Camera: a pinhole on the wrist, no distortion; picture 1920 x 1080 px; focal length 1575.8 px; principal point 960.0 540.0 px. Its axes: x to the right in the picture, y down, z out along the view. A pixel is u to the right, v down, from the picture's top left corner.
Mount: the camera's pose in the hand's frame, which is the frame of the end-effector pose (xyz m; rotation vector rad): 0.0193 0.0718 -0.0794 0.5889 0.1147 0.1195
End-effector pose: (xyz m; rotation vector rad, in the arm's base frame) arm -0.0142 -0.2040 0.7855 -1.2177 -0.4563 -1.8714
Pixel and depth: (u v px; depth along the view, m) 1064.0 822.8 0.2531
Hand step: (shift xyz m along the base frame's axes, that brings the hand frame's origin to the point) 0.0545 0.0892 0.1343
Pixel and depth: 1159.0 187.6 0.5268
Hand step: -0.1103 0.2945 0.3206
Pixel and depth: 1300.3 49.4 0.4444
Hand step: -0.1346 0.2118 0.2951
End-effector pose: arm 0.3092 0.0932 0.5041 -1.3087 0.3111 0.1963
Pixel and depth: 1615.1 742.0 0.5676
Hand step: 0.4003 0.3522 0.1161
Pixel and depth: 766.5 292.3 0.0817
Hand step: 0.0139 -0.0147 -0.0253
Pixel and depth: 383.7 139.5 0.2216
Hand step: 0.0194 0.0493 0.1242
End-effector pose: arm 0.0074 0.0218 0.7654 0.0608 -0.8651 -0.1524
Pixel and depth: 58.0 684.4 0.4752
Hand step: -0.4113 -0.1565 0.0699
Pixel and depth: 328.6 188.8 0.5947
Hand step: -0.3909 -0.3698 0.0931
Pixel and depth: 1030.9 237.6 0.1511
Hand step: 0.0063 -0.0409 0.0521
